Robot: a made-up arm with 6 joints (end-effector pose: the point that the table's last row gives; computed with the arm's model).
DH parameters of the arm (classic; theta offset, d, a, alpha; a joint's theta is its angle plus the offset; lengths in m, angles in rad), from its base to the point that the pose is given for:
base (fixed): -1.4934 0 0.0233 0
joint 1: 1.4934 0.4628 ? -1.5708
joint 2: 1.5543 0 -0.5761 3.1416
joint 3: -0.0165 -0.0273 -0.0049 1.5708
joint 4: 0 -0.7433 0.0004 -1.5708
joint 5: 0 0.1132 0.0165 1.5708
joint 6: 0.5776 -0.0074 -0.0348 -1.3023
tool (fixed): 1.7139 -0.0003 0 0
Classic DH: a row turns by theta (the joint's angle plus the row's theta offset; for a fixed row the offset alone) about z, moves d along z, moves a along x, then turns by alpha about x.
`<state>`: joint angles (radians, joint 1 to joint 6).
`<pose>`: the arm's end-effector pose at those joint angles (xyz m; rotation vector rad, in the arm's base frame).
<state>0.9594 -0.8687 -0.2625 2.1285 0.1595 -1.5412</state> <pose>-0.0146 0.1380 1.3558 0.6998 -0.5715 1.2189</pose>
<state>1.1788 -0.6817 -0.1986 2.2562 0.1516 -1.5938</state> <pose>-0.0082 0.2659 1.3532 0.6458 -0.4225 1.3992</pose>
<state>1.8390 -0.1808 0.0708 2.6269 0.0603 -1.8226</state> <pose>-0.3081 0.5308 1.2933 0.5616 -0.1939 1.9572</pose>
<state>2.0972 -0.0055 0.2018 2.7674 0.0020 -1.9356</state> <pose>-0.5042 0.5273 1.2591 0.5980 -0.1604 2.1797</pose>
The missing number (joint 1, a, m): 0.022
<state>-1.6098 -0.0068 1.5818 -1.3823 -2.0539 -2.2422</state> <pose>-0.0059 -0.1587 1.7637 -2.7731 0.5450 1.1030</pose>
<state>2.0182 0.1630 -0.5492 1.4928 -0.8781 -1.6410</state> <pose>-0.3403 0.6657 0.6552 0.3643 0.3952 0.9022</pose>
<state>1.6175 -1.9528 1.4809 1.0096 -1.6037 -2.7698</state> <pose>0.1092 -1.1701 -0.0804 -0.7269 -0.7047 -0.0460</pose>
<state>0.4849 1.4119 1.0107 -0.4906 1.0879 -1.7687</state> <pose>1.1613 0.4710 0.2158 -2.9427 0.1618 -0.4315</pose>
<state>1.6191 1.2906 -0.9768 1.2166 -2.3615 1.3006</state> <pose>-0.0191 0.1528 0.0255 1.9848 -0.4702 0.8459</pose>
